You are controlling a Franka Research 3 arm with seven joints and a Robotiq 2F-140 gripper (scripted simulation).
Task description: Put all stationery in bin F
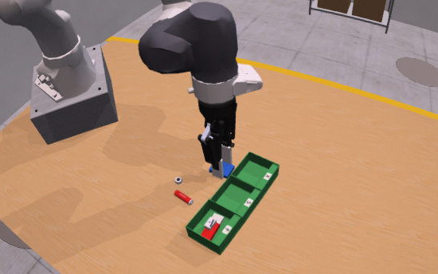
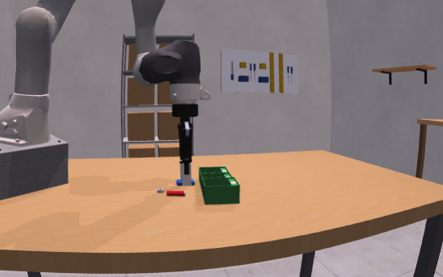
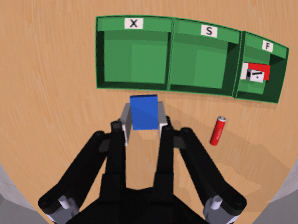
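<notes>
Right now the flat blue block is 3 cm below my hand. Also, from my hand: red cylinder: 5 cm behind, 11 cm to the right, 3 cm below; then metal nut: 8 cm behind, 7 cm to the right, 3 cm below; then green three-compartment bin: 7 cm ahead, 8 cm to the right, 1 cm below.
</notes>
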